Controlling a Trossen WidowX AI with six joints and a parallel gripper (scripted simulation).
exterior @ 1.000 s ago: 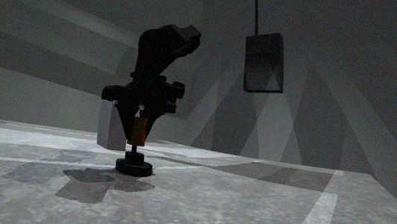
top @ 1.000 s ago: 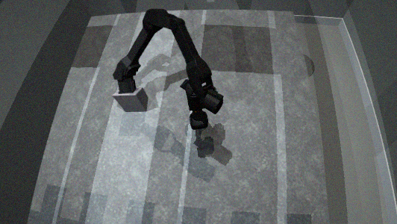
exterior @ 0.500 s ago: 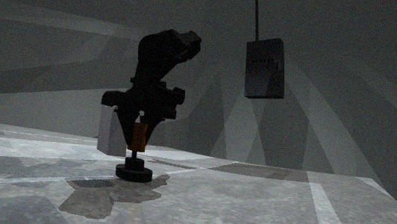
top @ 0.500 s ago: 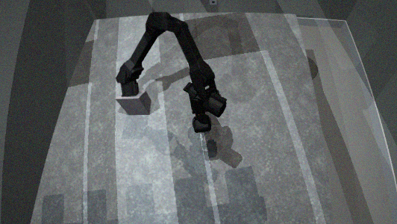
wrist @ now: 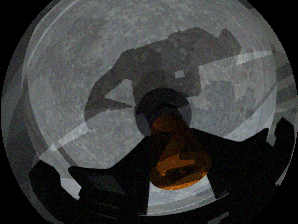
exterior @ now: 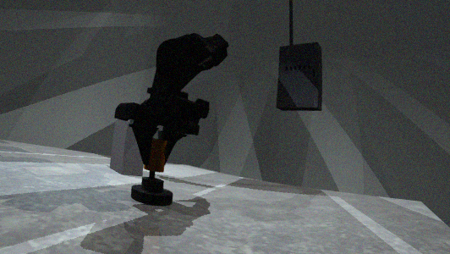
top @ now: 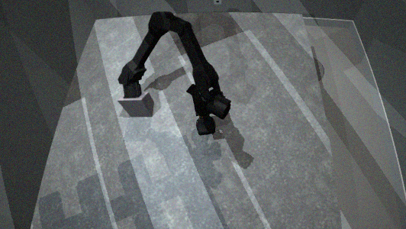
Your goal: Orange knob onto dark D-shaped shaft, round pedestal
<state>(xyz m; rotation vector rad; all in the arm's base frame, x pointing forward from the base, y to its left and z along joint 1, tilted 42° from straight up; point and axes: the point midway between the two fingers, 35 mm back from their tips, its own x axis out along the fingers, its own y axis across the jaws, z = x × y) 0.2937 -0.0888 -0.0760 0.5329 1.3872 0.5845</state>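
Right now the knob is 20 mm above my gripper tip. Also, from my gripper tip: dark pedestal (40 mm below).
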